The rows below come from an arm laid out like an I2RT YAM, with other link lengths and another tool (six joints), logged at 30 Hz.
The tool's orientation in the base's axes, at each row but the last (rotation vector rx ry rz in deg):
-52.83, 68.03, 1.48
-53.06, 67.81, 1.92
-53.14, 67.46, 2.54
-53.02, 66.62, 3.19
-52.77, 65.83, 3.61
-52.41, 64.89, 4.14
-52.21, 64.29, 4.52
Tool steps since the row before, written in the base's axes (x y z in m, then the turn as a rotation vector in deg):
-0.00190, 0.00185, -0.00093, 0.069, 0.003, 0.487
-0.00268, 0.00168, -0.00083, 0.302, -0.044, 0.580
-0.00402, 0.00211, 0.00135, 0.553, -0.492, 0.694
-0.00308, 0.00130, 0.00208, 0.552, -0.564, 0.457
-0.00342, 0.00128, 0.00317, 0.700, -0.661, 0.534
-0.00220, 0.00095, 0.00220, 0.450, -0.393, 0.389
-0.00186, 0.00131, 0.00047, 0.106, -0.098, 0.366
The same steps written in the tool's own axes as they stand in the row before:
-0.00086, 0.00265, -0.00039, -0.361, -0.322, 0.088
-0.00119, 0.00285, -0.00107, -0.317, -0.519, 0.245
-0.00368, 0.00249, -0.00164, -0.112, -0.996, 0.160
-0.00355, 0.00109, -0.00132, 0.107, -0.901, 0.092
-0.00458, 0.00060, -0.00142, 0.150, -1.081, 0.148
-0.00314, 0.00038, -0.00076, 0.048, -0.701, 0.121
-0.00174, 0.00147, -0.00045, -0.206, -0.330, 0.059

